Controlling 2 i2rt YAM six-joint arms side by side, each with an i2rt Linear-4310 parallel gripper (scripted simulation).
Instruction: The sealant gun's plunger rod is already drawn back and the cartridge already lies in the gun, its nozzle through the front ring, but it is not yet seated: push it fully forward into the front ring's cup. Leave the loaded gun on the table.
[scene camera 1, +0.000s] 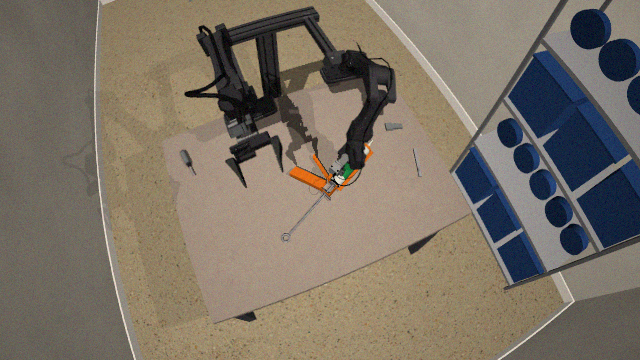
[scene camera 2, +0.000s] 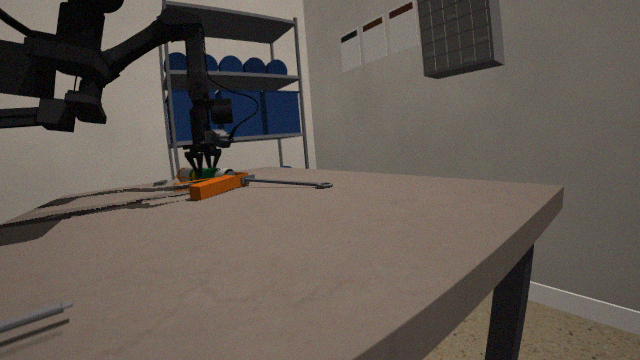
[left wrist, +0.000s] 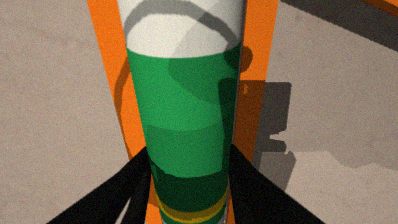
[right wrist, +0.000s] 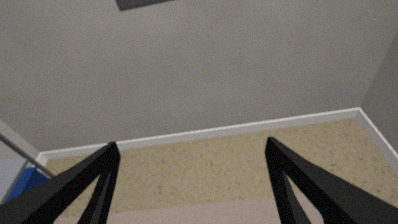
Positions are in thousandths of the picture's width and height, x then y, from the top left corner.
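My left gripper (scene camera 2: 321, 490) is visible to me, and the left wrist view gives me that gripper too (left wrist: 476, 681). I find my right gripper (scene camera 1: 413, 499) (right wrist: 481, 654) as well. An orange sealant gun (scene camera 2: 312, 532) (scene camera 1: 465, 482) is here too, though in the right wrist view the gun is out of frame.
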